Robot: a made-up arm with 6 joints. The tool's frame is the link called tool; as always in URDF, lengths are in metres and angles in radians.
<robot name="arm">
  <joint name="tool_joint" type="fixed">
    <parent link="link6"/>
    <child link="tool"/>
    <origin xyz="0 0 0" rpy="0 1.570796 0"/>
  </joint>
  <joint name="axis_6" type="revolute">
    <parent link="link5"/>
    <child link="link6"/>
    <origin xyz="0 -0.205 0" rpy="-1.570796 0 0"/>
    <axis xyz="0 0 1"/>
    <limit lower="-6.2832" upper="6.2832"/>
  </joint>
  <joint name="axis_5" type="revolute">
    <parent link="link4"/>
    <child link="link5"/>
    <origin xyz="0 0 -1.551" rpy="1.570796 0 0"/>
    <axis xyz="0 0 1"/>
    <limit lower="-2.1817" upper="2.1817"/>
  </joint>
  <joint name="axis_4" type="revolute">
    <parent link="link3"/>
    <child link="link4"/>
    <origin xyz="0 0.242 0" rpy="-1.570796 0 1.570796"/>
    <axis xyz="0 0 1"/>
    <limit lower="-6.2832" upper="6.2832"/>
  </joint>
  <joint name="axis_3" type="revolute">
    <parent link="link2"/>
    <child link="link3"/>
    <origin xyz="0 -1.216 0" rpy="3.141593 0 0"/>
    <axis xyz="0 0 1"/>
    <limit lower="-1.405" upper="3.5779"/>
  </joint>
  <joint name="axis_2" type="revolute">
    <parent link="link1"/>
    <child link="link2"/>
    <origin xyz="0.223 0 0" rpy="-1.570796 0 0"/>
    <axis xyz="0 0 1"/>
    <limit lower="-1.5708" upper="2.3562"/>
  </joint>
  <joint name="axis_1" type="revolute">
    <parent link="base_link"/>
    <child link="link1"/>
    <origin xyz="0 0 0.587"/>
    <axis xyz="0 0 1"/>
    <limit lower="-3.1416" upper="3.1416"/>
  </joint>
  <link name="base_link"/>
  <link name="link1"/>
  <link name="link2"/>
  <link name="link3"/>
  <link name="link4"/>
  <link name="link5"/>
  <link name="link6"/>
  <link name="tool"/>
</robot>
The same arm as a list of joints. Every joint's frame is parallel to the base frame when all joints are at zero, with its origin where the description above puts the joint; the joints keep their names.
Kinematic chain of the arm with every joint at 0, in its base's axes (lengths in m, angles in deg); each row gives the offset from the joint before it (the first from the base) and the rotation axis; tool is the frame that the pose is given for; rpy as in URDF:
axis_1: xyz 0 0 0.587 axis +z
axis_2: xyz 0.223 0 0 axis +y
axis_3: xyz 0 0 1.216 axis -y
axis_4: xyz 0 0 0.242 axis -x
axis_5: xyz 1.551 0 0 axis -y
axis_6: xyz 0.205 0 0 axis -x
tool: xyz 0 0 0 rpy 0 0 0
Joint limits (deg, base to tool): -180..180 -90..135 -80.5..205 -360..360 -125..125 -360..360

